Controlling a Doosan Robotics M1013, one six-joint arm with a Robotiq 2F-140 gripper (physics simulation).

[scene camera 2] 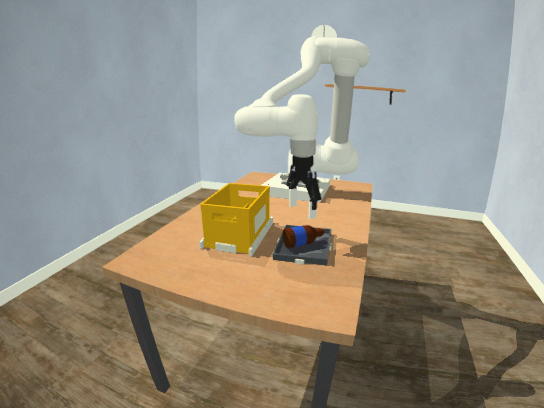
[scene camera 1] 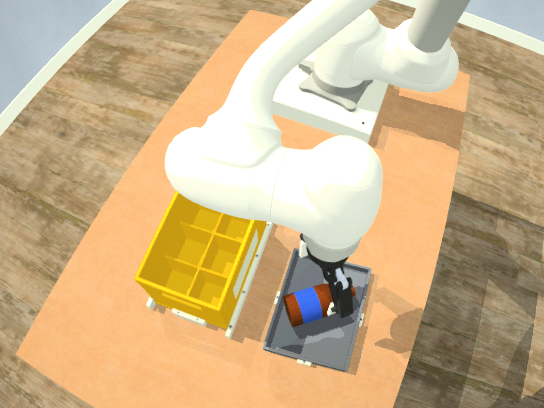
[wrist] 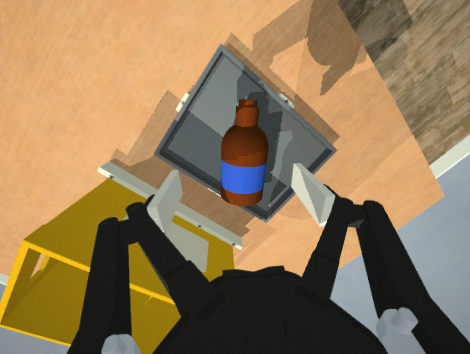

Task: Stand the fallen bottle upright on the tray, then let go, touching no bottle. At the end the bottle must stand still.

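Observation:
My gripper [scene camera 1: 320, 282], [scene camera 2: 302, 211], [wrist: 237, 178]. White rail [wrist: 184, 212]. Brown bottle [wrist: 244, 149].

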